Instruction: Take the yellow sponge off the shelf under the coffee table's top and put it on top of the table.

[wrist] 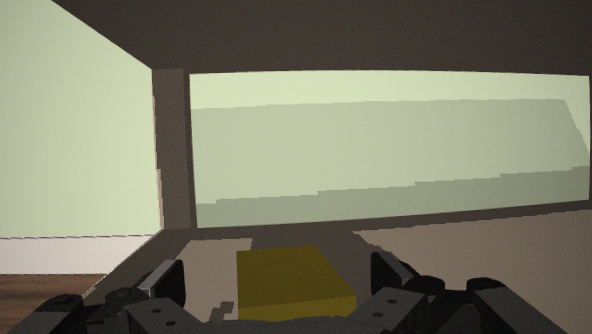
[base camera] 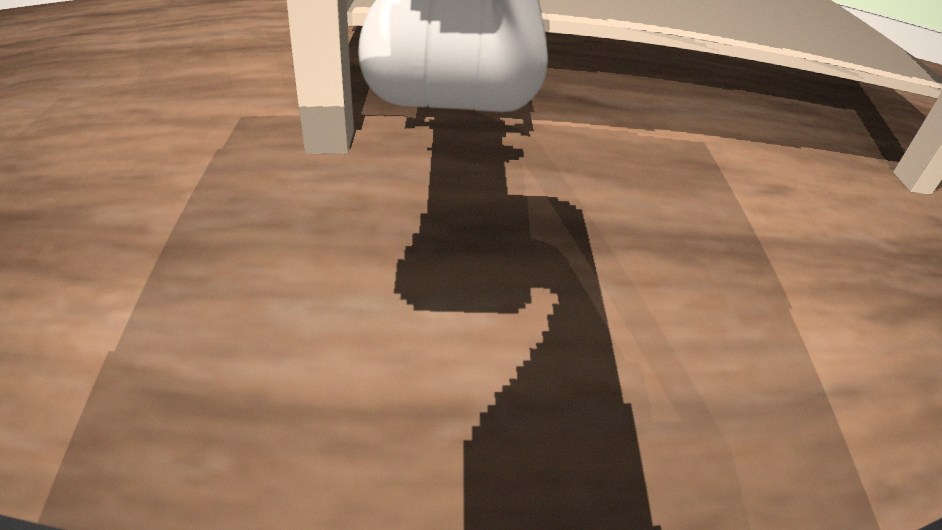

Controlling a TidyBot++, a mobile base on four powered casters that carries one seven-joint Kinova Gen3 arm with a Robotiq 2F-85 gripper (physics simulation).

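Frame: origin at the arm's base, x ahead, y left, z up, level; centimetres.
Seen in the pictures: gripper, fingertip midpoint: (wrist: 278,277).
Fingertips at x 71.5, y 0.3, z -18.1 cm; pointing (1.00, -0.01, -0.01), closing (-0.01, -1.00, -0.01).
Observation:
Offsets run from my fingertips to a thing's middle. "*": to the spot under its first point.
The yellow sponge {dx +6.5, dy -0.4, dz -4.3 cm} (wrist: 292,280) lies flat on the shelf (wrist: 475,255) (base camera: 691,23) under the table's top, at the lower middle of the wrist view. My gripper (wrist: 278,277) is open, with one finger to the left and one to the right of the sponge in that view, and a gap on each side. The sponge's near end is partly hidden by the gripper's body. The underside of the table's top {* dx +25.0, dy -9.3, dz +18.5 cm} (wrist: 350,35) spans the upper part of the wrist view. The sponge and the fingers do not show in the base camera view, where the white arm hides part of the shelf.
A near table leg {* dx -11.1, dy +13.7, dz -12.8 cm} (base camera: 324,85) stands just left of the arm in the base camera view, and another leg {* dx -6.1, dy -68.1, dz -15.5 cm} (base camera: 925,154) stands at the right edge. A far leg {dx +41.3, dy +16.5, dz -1.5 cm} (wrist: 172,150) rises at the shelf's far left in the wrist view. A pale green wall (wrist: 375,150) is behind.

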